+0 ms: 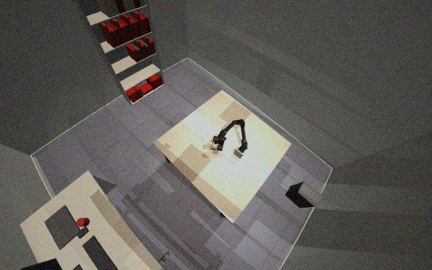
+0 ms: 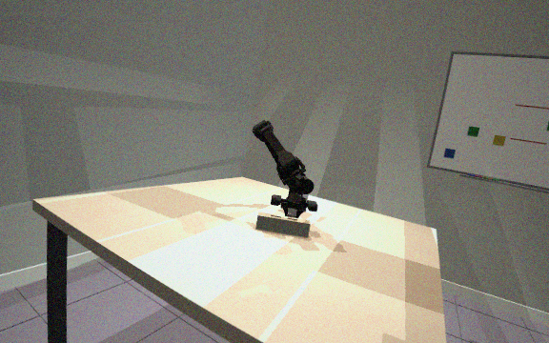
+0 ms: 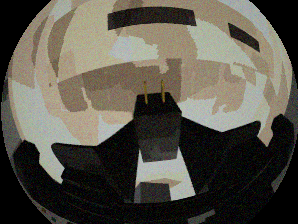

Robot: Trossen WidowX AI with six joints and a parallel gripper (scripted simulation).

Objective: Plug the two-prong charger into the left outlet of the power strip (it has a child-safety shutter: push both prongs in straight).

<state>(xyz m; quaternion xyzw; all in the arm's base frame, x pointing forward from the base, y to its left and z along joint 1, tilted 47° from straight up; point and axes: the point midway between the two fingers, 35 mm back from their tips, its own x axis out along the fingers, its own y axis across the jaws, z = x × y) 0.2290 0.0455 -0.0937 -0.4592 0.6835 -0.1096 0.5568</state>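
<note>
My gripper tip is 1 cm short of the dark two-prong charger, 1 cm to the right of it and 1 cm below it.
</note>
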